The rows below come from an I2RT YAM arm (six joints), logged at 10 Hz.
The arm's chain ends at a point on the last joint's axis. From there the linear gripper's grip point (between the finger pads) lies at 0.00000 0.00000 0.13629 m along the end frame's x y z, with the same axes.
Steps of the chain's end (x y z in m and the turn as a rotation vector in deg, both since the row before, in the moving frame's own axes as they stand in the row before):
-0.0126, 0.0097, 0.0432, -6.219, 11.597, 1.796
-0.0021, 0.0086, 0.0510, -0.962, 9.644, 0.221
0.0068, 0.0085, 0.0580, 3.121, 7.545, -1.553
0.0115, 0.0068, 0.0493, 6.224, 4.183, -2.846
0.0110, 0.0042, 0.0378, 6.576, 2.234, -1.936
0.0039, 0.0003, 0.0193, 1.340, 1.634, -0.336
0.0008, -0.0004, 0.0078, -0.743, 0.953, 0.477
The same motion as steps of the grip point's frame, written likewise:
0.0145, 0.0248, 0.0396, -6.219, 11.597, 1.796
0.0207, 0.0109, 0.0491, -0.962, 9.644, 0.221
0.0246, 0.0009, 0.0566, 3.121, 7.545, -1.553
0.0211, -0.0082, 0.0481, 6.224, 4.183, -2.846
0.0160, -0.0115, 0.0368, 6.576, 2.234, -1.936
0.0078, -0.0029, 0.0192, 1.340, 1.634, -0.336
0.0031, 0.0014, 0.0078, -0.743, 0.953, 0.477

